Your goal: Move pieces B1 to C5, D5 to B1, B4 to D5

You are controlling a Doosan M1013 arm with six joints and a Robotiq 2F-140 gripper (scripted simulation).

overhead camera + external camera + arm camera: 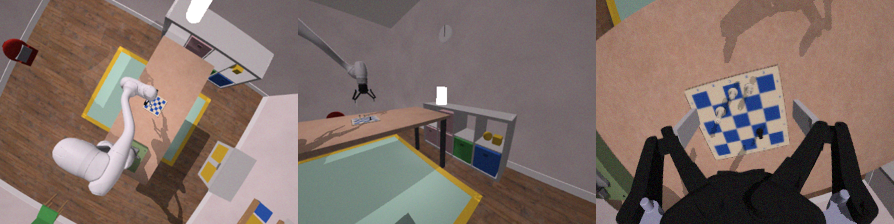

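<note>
Right now my hand is 13 cm above the chessboard, 7 cm to the left of it and 4 cm past it. Round my hand: dark chess piece: 12 cm to the right, 12 cm below.
</note>
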